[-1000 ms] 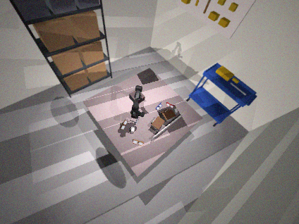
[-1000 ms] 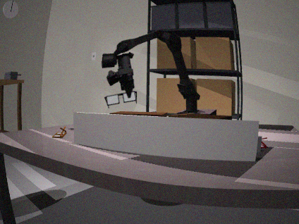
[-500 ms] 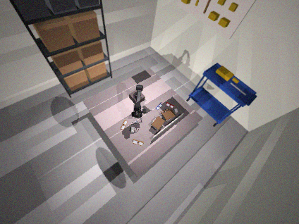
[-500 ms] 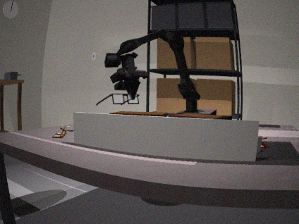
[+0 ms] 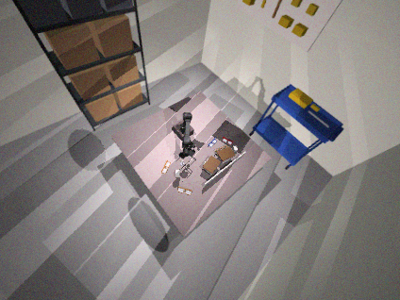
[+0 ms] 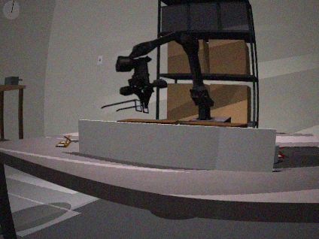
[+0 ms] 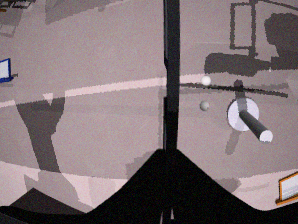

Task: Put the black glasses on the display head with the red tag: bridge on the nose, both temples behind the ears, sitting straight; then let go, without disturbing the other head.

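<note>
The peg lies 11 cm below my gripper tip and 7 cm to the right of it. Also, from my gripper tip: white wall 34 cm ahead, 23 cm to the left, 8 cm below.
</note>
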